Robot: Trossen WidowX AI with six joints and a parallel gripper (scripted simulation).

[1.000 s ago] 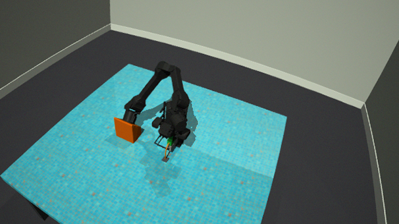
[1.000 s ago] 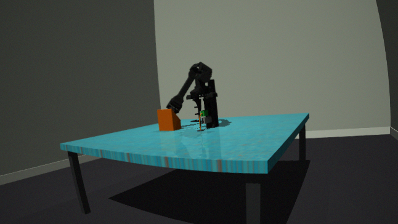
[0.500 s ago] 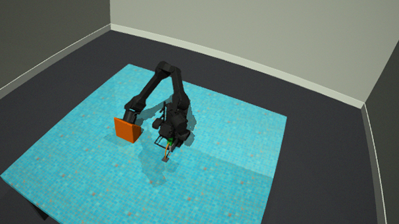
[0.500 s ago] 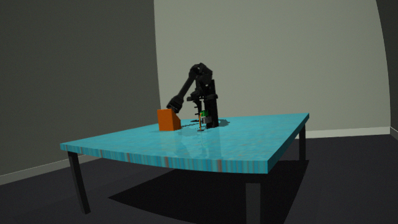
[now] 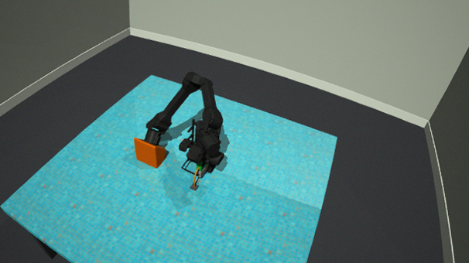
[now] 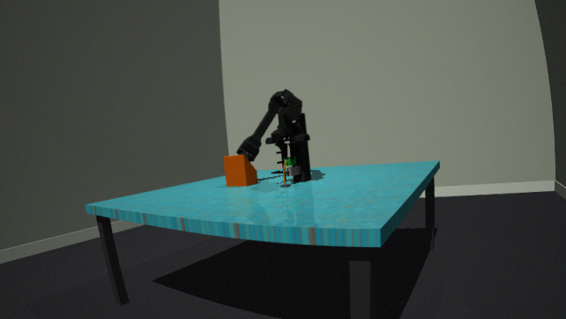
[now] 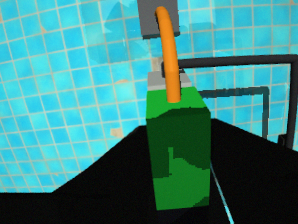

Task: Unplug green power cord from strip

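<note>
Now: gripper tip 3 cm to the right of the green plug.
</note>
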